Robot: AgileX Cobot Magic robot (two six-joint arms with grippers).
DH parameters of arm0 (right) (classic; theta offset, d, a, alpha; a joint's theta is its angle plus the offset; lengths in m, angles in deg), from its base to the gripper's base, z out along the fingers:
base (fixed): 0 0 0 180
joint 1: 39.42 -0.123 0 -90
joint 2: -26.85 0 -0.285 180
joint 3: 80.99 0 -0.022 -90
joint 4: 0.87 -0.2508 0 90
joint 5: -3.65 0 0.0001 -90
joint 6: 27.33 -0.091 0 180
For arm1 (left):
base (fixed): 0 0 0 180
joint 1: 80.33 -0.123 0 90
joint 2: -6.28 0 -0.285 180
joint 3: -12.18 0 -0.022 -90
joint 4: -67.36 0.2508 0 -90
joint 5: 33.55 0 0.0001 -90
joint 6: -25.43 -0.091 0 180
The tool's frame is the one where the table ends.
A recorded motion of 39 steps. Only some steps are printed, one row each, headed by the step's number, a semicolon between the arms.
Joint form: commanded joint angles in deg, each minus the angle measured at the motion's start. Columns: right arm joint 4, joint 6, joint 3, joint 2, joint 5, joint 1; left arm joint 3, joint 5, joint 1, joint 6, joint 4, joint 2.
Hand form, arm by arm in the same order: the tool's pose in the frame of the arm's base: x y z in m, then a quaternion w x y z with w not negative. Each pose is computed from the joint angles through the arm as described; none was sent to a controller.
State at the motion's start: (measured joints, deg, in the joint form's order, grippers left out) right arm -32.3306 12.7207 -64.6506 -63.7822 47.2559 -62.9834; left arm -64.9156 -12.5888 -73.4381 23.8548 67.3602 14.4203
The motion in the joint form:
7: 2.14 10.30 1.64 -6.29 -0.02 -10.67; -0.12 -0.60 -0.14 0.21 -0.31 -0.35
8: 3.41 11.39 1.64 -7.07 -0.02 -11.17; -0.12 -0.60 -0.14 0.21 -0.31 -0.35
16: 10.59 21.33 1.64 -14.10 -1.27 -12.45; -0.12 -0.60 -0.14 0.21 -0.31 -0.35
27: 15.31 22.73 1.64 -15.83 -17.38 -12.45; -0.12 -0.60 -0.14 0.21 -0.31 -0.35
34: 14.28 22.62 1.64 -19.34 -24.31 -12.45; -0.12 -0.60 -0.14 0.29 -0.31 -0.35
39: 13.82 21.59 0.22 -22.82 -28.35 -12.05; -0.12 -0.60 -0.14 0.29 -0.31 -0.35
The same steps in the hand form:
7: 0.2371 0.1986 0.2429 0.20760 -0.53043 0.80235 0.17829; 0.0529 -0.0064 0.1812 0.60544 0.05485 0.79340 -0.03077
8: 0.2372 0.2004 0.2381 0.20119 -0.54777 0.79440 0.16850; 0.0529 -0.0064 0.1812 0.60544 0.05485 0.79340 -0.03077
16: 0.2468 0.2064 0.1970 0.15522 -0.65538 0.73141 0.10689; 0.0529 -0.0064 0.1812 0.60544 0.05485 0.79340 -0.03077
27: 0.2728 0.2122 0.1945 0.26516 -0.65811 0.70399 0.03144; 0.0529 -0.0064 0.1812 0.60544 0.05485 0.79340 -0.03077
34: 0.2848 0.2181 0.1784 0.29135 -0.64061 0.71015 0.02049; 0.0529 -0.0064 0.1812 0.60542 0.05429 0.79344 -0.03119
39: 0.2983 0.2226 0.1661 0.30599 -0.62239 0.72028 0.01412; 0.0529 -0.0064 0.1812 0.60542 0.05429 0.79344 -0.03119

